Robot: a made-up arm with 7 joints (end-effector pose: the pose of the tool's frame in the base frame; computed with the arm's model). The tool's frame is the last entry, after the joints. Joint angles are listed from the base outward.
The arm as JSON. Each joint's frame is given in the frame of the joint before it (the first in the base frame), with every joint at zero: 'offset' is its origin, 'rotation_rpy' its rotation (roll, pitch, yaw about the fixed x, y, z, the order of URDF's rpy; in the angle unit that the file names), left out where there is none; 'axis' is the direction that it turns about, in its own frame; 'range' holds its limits. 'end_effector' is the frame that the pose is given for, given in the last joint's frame.
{
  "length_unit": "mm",
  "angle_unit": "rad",
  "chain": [
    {
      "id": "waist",
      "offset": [
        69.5,
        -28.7,
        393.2
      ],
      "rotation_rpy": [
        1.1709,
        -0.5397,
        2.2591
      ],
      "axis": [
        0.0,
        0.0,
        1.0
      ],
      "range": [
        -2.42,
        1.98
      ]
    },
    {
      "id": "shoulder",
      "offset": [
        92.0,
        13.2,
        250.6
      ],
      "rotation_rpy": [
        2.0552,
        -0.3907,
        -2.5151
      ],
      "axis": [
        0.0,
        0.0,
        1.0
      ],
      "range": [
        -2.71,
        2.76
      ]
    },
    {
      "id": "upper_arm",
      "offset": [
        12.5,
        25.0,
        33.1
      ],
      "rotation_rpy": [
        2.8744,
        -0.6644,
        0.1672
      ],
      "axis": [
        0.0,
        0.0,
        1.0
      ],
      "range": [
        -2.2,
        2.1
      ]
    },
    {
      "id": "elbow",
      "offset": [
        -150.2,
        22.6,
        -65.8
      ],
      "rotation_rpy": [
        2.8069,
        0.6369,
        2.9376
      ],
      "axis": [
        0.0,
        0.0,
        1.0
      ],
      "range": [
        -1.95,
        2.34
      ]
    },
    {
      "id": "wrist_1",
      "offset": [
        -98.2,
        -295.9,
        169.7
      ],
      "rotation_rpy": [
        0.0,
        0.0,
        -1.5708
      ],
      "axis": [
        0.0,
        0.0,
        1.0
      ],
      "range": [
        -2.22,
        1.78
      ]
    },
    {
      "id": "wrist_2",
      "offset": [
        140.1,
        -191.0,
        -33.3
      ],
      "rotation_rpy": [
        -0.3,
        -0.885,
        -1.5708
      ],
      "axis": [
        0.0,
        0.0,
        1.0
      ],
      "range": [
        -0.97,
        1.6
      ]
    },
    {
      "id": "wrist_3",
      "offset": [
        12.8,
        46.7,
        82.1
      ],
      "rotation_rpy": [
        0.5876,
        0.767,
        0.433
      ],
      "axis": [
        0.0,
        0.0,
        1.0
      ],
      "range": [
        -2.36,
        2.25
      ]
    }
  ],
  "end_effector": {
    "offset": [
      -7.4,
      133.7,
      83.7
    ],
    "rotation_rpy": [
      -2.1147,
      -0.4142,
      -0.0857
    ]
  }
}
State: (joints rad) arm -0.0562 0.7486 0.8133 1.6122 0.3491 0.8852 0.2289
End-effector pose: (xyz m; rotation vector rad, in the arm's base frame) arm -0.4905 0.0500 0.8207 -0.6867 -1.8790 -1.5607
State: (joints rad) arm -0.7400 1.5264 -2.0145 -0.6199 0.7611 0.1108 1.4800
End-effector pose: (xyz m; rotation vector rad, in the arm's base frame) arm -0.0115 0.0810 0.1310 0.3086 1.4717 -1.2735
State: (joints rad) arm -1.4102 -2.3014 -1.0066 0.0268 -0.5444 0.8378 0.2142
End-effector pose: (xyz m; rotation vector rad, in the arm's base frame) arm 0.7340 -0.2036 0.5076 -1.0203 1.3467 0.0090
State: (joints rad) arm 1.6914 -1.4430 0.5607 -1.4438 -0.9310 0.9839 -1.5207
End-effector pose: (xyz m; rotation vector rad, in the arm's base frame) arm 0.1461 -0.4513 0.5884 -0.0547 0.6637 -0.3903
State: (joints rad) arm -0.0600 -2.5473 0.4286 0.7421 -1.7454 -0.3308 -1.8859
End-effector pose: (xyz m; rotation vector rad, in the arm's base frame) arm 0.2438 -0.1681 0.4551 -0.8604 0.2298 0.0808
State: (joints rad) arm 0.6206 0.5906 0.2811 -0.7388 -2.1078 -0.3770 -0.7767
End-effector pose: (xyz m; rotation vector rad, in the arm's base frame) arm 0.1447 -0.1011 0.2904 0.5110 -1.5727 -0.9158
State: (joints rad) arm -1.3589 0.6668 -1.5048 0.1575 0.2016 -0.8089 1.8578
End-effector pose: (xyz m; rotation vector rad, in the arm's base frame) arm -0.1897 0.2372 0.1798 -0.3921 -2.5668 1.3603
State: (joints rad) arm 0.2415 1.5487 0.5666 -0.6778 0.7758 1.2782 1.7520
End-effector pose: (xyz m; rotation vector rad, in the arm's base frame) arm 0.2655 -0.3429 0.7487 0.1027 -2.9129 -0.4877
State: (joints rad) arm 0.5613 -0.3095 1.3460 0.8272 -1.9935 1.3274 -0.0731
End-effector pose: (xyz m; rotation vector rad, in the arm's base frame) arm 0.4677 -0.1683 0.2861 0.5537 1.8883 1.2081
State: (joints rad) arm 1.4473 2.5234 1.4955 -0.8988 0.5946 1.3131 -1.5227
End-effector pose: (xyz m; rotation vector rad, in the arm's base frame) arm 0.7042 -0.2630 0.3367 0.3445 0.4694 0.5689
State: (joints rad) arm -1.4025 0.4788 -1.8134 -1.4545 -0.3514 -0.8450 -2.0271
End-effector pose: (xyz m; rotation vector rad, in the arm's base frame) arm 0.3420 0.3850 0.7715 0.5172 1.3930 -1.5698
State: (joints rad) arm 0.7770 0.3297 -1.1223 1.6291 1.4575 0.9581 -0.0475
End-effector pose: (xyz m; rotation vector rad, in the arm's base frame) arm 0.0245 -0.2154 0.0854 -1.0568 1.7056 1.4642
